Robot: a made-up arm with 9 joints. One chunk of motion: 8 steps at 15 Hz.
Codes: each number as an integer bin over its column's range. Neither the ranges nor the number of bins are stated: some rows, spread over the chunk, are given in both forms.
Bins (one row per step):
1: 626 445 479 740 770 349
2: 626 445 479 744 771 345
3: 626 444 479 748 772 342
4: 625 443 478 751 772 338
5: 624 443 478 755 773 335
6: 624 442 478 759 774 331
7: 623 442 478 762 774 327
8: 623 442 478 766 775 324
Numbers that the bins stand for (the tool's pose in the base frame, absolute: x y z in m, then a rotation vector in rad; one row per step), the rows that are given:
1: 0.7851 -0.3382 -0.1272 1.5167 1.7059 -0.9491
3: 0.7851 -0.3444 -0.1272 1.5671 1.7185 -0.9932
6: 0.7727 -0.3569 -0.1334 1.6365 1.7311 -1.0626
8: 0.7665 -0.3569 -0.1334 1.6806 1.7374 -1.1068
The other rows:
2: 0.7851 -0.3382 -0.1272 1.5419 1.7122 -0.9743
4: 0.7789 -0.3507 -0.1334 1.5860 1.7185 -1.0185
5: 0.7727 -0.3507 -0.1334 1.6113 1.7248 -1.0374
7: 0.7665 -0.3569 -0.1334 1.6554 1.7311 -1.0878

